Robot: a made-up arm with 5 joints. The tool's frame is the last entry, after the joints. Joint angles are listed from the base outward. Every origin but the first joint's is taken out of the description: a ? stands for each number. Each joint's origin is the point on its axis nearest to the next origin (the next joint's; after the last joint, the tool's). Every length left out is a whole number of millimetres.
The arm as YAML. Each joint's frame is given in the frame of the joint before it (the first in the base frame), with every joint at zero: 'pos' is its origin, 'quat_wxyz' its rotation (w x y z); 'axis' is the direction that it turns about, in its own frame. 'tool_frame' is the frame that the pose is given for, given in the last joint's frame.
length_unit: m
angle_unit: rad
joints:
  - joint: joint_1
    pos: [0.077, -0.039, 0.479]
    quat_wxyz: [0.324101, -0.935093, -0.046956, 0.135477]
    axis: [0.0, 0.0, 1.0]
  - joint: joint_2
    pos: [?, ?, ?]
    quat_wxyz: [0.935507, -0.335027, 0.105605, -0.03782]
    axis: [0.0, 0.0, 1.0]
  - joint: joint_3
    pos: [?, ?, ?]
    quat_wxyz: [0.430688, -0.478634, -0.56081, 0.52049]
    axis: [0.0, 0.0, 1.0]
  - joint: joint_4
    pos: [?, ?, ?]
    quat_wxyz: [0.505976, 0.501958, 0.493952, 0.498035]
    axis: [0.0, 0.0, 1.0]
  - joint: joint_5
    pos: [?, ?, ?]
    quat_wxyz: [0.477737, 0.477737, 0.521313, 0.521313]
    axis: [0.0, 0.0, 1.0]
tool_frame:
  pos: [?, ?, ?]
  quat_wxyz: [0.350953, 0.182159, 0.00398, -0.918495]
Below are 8 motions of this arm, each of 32 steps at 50 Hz.
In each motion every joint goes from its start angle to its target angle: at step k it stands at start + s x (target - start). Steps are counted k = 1, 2, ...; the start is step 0. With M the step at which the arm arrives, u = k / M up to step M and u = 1 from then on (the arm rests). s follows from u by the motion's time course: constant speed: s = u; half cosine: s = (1 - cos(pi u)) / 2; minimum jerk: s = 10 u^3 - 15 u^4 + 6 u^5.
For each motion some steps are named. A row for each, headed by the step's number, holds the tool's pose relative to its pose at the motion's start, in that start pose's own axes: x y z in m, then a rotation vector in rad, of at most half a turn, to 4 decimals.
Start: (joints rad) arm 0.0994 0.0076 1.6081 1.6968 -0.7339
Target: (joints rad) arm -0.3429 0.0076 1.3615 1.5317 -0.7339
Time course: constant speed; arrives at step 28
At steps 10, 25, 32:
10: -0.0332 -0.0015 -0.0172 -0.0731 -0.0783 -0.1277
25: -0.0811 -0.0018 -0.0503 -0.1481 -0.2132 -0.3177
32: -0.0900 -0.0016 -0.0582 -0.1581 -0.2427 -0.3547

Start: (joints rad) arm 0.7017 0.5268 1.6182 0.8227 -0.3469
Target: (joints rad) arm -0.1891 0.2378 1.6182 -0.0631 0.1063
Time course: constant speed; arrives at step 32
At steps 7, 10, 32:
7: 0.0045 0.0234 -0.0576 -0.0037 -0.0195 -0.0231
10: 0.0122 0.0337 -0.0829 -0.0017 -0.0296 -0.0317
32: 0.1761 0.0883 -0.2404 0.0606 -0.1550 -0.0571

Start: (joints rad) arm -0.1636 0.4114 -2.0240 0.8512 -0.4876
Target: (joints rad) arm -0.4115 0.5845 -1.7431 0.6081 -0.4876
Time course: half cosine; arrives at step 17
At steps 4, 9, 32:
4: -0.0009 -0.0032 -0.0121 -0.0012 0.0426 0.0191
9: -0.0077 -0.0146 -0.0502 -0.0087 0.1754 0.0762
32: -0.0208 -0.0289 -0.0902 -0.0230 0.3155 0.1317

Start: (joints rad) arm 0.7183 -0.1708 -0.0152 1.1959 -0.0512
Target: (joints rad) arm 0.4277 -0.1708 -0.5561 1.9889 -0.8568
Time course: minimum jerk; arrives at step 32
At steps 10, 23, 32:
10: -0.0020 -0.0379 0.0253 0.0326 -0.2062 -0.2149
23: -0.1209 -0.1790 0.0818 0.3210 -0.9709 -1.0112
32: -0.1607 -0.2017 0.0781 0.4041 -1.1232 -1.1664

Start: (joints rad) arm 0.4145 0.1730 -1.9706 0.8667 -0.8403
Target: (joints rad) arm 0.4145 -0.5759 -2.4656 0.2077 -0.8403
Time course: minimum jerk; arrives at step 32
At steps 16, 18, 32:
16: -0.0814 0.0266 -0.0041 0.0558 0.6099 -0.3630
18: -0.1014 0.0428 0.0044 0.0763 0.7429 -0.4528
32: -0.1483 0.1237 0.0537 0.1714 1.1519 -0.7666

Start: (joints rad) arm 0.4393 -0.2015 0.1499 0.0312 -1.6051
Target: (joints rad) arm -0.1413 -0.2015 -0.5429 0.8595 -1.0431
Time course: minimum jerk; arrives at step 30
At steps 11, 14, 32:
11: 0.0455 0.0812 0.0085 0.2850 -0.0327 0.3311
14: 0.0670 0.1261 0.0297 0.4779 -0.0708 0.5343
32: 0.1314 0.1942 0.1346 1.1063 -0.2539 1.0192

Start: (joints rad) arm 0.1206 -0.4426 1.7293 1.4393 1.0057
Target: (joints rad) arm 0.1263 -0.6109 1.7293 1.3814 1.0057
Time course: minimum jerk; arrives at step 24
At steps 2, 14, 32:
2: 0.0000 0.0002 0.0001 -0.0005 0.0002 -0.0001
14: 0.0024 0.0262 0.0139 -0.0629 0.0252 -0.0180
32: 0.0041 0.0404 0.0200 -0.0961 0.0386 -0.0279

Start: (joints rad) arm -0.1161 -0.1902 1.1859 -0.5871 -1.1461
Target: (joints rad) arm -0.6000 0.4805 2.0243 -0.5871 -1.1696
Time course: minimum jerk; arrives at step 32
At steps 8, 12, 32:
8: 0.0030 -0.0009 0.0104 -0.0221 -0.0125 -0.0852
12: 0.0032 -0.0028 0.0298 -0.0623 -0.0252 -0.2214
32: -0.0442 -0.0119 0.1476 -0.2932 0.0103 -0.6989

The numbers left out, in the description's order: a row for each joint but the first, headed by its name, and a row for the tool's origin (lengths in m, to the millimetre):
joint_2: -0.071 0.216 0.0
joint_3: -0.354 -0.154 0.0
joint_4: 0.001 0.013 0.0
joint_5: -0.218 -0.137 0.0
tool: -0.038 -0.031 0.0

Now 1 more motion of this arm.
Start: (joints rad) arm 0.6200 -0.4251 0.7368 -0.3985 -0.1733
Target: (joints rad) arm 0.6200 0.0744 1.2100 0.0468 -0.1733
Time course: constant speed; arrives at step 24
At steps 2, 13, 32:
2: -0.0016 -0.0007 0.0129 -0.0117 0.0007 -0.0464
13: -0.0148 -0.0067 0.0867 -0.0993 0.0421 -0.2726
32: -0.0267 -0.0140 0.1660 -0.2163 0.1400 -0.4350

